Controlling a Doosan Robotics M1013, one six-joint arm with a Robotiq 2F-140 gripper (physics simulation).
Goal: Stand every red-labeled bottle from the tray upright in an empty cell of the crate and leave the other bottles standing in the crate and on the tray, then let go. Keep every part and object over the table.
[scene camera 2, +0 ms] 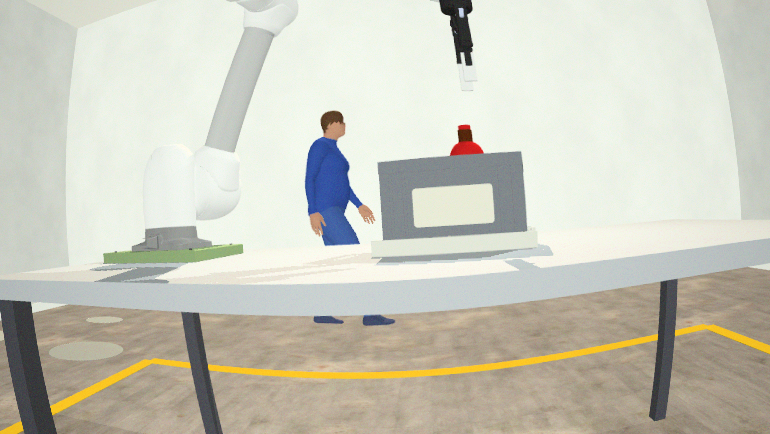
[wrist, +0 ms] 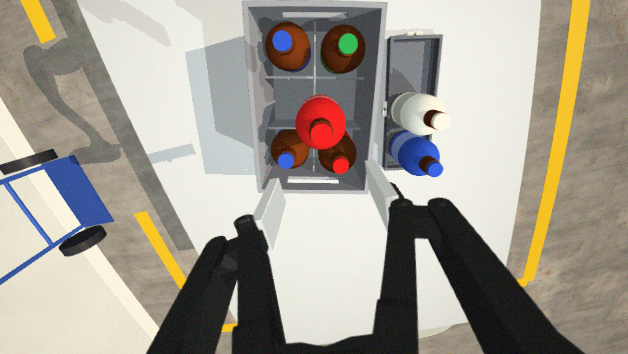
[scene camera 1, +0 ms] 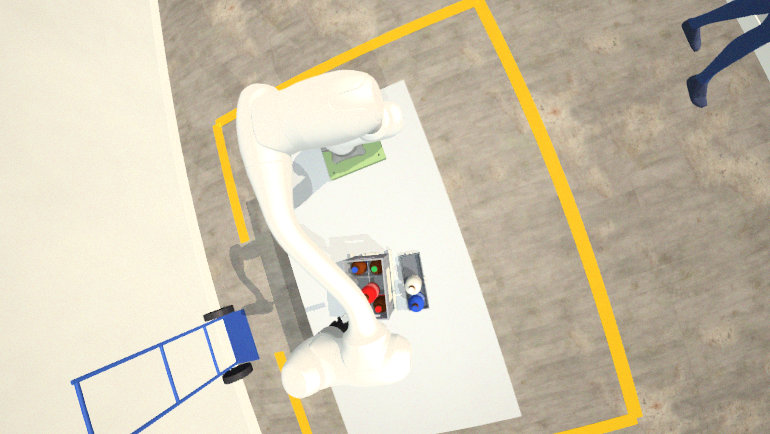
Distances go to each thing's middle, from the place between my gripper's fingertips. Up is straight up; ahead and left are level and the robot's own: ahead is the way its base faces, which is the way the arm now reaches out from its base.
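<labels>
Relative to the large red bottle point(wrist: 320, 124), my gripper is 170 mm above and 20 mm past. Offsets from my hand: brown red-capped bottle point(wrist: 338, 159), 250 mm below, 30 mm to the left, 50 mm ahead; green-capped bottle point(wrist: 343, 47), 250 mm below, 50 mm to the left, 120 mm behind; white bottle point(wrist: 421, 114), 250 mm below, 190 mm to the left. Going by their middles, the large red bottle is the nearest to my gripper of the things named here.
</labels>
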